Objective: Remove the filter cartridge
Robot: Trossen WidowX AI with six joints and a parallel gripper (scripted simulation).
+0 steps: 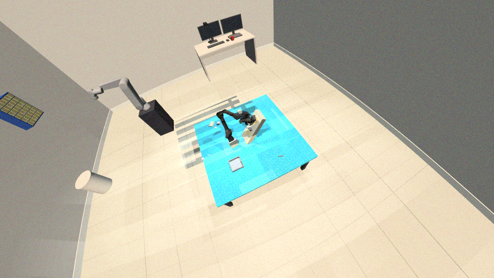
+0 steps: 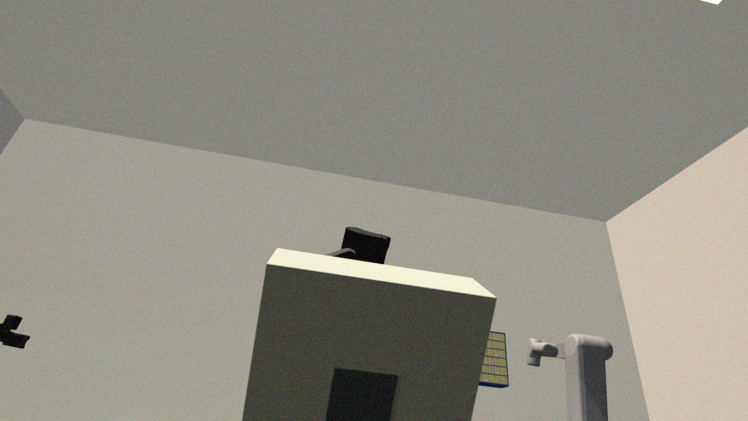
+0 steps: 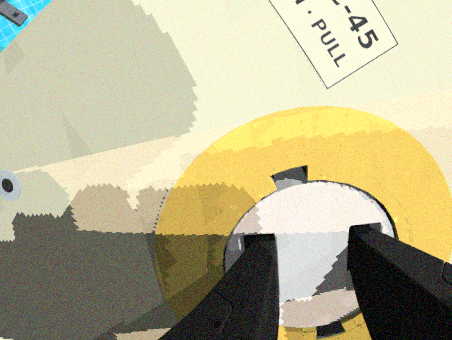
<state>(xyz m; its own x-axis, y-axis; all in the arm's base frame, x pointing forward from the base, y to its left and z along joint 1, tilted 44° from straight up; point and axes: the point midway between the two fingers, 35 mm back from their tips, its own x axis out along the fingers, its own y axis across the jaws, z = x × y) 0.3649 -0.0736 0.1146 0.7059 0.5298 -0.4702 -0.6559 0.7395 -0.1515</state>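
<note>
Right now the white round filter cartridge is 1 cm ahead of my gripper tip and 1 cm below it. From my gripper tip the other things lie so: grey tray 41 cm behind, 32 cm to the right, 27 cm below.
</note>
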